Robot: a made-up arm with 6 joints.
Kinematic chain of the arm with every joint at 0, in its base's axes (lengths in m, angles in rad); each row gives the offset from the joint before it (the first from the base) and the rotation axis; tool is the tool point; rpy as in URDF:
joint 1: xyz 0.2 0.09 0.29 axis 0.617 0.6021 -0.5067
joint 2: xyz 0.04 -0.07 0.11 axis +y
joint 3: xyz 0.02 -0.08 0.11 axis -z
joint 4: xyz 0 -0.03 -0.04 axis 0.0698 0.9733 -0.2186
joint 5: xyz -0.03 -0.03 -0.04 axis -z
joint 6: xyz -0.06 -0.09 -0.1 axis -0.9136 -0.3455 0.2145
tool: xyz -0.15 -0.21 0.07 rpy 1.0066 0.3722 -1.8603
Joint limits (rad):
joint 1: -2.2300..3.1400
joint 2: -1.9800..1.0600
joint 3: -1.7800..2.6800
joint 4: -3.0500..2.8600
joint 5: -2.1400..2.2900
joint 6: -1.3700..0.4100
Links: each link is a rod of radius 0.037 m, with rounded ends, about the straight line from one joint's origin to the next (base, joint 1, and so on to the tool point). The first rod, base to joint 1, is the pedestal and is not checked.
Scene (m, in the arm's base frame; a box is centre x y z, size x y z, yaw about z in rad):
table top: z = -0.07
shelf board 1: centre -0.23 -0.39 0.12 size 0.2 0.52 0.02 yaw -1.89
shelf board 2: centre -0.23 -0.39 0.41 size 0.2 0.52 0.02 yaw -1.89
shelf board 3: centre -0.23 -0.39 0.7 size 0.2 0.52 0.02 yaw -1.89
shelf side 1: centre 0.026 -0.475 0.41 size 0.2 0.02 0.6 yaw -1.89
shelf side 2: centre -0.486 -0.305 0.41 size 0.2 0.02 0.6 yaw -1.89
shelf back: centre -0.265 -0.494 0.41 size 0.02 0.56 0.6 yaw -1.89
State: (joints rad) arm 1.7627 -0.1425 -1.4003 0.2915 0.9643 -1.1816
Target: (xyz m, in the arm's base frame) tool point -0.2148 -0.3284 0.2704
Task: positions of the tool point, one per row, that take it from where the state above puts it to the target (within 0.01 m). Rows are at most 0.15 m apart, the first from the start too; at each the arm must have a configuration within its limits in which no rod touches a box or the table.
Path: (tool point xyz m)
1: -0.2804 -0.2268 0.2298
2: -0.2148 -0.3284 0.2704

